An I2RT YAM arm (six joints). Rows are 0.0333 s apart.
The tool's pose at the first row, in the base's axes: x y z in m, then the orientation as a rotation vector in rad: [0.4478 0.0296 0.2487 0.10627 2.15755 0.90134]
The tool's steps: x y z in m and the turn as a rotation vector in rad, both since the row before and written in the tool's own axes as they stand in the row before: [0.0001 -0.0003 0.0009 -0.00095 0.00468 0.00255]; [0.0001 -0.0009 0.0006 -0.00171 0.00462 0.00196]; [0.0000 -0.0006 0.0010 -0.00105 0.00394 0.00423]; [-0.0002 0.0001 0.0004 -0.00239 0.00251 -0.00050]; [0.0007 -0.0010 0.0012 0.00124 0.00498 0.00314]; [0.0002 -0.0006 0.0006 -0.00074 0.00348 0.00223]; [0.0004 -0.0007 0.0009 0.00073 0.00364 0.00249]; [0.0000 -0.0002 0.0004 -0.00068 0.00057 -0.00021]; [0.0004 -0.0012 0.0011 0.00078 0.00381 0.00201]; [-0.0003 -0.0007 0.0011 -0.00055 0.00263 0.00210]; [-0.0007 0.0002 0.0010 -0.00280 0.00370 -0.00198]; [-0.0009 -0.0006 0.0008 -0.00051 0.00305 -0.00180]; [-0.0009 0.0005 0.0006 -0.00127 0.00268 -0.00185]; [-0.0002 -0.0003 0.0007 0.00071 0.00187 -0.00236]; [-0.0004 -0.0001 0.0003 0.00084 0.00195 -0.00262]
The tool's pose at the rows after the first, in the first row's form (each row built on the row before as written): [0.4484 0.0299 0.2480 0.10656 2.16175 0.90490]; [0.4489 0.0296 0.2471 0.10586 2.16545 0.90893]; [0.4497 0.0297 0.2463 0.10826 2.16913 0.91338]; [0.4501 0.0299 0.2463 0.10545 2.17023 0.91626]; [0.4506 0.0301 0.2447 0.10732 2.17582 0.91787]; [0.4510 0.0301 0.2439 0.10789 2.17896 0.92075]; [0.4515 0.0302 0.2428 0.10938 2.18299 0.92223]; [0.4518 0.0303 0.2425 0.10857 2.18316 0.92299]; [0.4525 0.0302 0.2410 0.10948 2.18731 0.92418]; [0.4536 0.0302 0.2402 0.11038 2.18974 0.92658]; [0.4547 0.0307 0.2403 0.10522 2.19152 0.92942]; [0.4560 0.0304 0.2401 0.10163 2.19383 0.92971]; [0.4569 0.0308 0.2407 0.09779 2.19542 0.93071]; [0.4576 0.0309 0.2403 0.09468 2.19715 0.92907]; [0.4581 0.0309 0.2403 0.09131 2.19898 0.92717]
